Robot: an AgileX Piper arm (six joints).
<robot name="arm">
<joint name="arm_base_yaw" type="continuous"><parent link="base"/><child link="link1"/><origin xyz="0 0 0.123"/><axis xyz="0 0 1"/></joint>
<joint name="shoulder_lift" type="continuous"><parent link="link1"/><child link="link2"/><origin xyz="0 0 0" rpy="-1.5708 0 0"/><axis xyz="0 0 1"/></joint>
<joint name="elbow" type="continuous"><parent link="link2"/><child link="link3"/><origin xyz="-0.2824 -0.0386 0"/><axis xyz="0 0 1"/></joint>
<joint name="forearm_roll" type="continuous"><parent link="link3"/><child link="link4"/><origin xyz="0.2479 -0.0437 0" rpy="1.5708 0 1.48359"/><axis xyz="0 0 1"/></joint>
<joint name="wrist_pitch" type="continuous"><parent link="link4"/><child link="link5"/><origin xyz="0 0 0" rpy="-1.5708 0 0"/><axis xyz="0 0 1"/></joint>
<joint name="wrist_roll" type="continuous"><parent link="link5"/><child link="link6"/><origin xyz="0 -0.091 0" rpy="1.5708 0 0"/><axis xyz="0 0 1"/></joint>
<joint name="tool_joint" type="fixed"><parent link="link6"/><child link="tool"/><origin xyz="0 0 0"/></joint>
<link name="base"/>
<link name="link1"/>
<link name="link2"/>
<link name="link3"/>
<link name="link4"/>
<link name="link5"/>
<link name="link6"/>
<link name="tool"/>
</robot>
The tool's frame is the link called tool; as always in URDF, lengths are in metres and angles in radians. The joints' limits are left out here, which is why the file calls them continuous.
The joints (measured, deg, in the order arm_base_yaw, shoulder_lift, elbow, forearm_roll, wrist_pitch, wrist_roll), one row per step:
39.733 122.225 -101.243 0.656 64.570 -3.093
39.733 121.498 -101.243 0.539 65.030 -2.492
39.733 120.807 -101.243 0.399 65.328 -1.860
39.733 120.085 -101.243 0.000 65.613 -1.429
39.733 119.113 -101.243 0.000 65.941 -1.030
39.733 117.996 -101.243 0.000 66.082 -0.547
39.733 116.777 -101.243 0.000 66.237 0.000
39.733 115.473 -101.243 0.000 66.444 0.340
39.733 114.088 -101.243 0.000 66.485 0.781
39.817 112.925 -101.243 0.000 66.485 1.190
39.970 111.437 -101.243 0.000 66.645 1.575
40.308 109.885 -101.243 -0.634 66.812 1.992
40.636 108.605 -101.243 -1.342 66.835 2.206
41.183 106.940 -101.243 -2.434 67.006 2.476
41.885 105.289 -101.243 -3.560 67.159 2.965
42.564 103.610 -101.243 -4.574 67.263 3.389
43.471 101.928 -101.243 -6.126 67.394 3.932
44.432 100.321 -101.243 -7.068 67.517 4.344
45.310 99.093 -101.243 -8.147 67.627 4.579
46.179 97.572 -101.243 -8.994 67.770 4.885
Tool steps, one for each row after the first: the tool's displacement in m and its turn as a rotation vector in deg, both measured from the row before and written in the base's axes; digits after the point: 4 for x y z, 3 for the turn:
-0.0013 -0.0013 0.0055 0.158 -0.208 -0.556
-0.0011 -0.0011 0.0053 0.228 -0.315 -0.584
-0.0009 -0.0015 0.0055 0.041 -0.533 -0.325
-0.0017 -0.0014 0.0074 0.469 -0.447 -0.392
-0.0018 -0.0015 0.0085 0.699 -0.688 -0.473
-0.0021 -0.0017 0.0092 0.773 -0.741 -0.534
-0.0025 -0.0020 0.0097 0.763 -0.792 -0.330
-0.0026 -0.0022 0.0103 0.947 -0.961 -0.426
-0.0027 -0.0014 0.0086 0.832 -0.821 -0.309
-0.0040 -0.0019 0.0109 0.941 -0.945 -0.214
-0.0046 -0.0019 0.0112 0.514 -1.381 -0.009
-0.0039 -0.0016 0.0092 0.336 -1.370 0.164
-0.0058 -0.0020 0.0118 0.234 -1.785 0.320
-0.0066 -0.0015 0.0116 0.309 -1.759 0.242
-0.0068 -0.0018 0.0116 0.457 -1.749 0.255
-0.0075 -0.0017 0.0115 0.133 -2.062 0.315
-0.0082 -0.0009 0.0108 0.524 -1.618 0.500
-0.0067 -0.0007 0.0082 0.132 -1.488 0.537
-0.0078 -0.0018 0.0099 0.542 -1.481 0.470

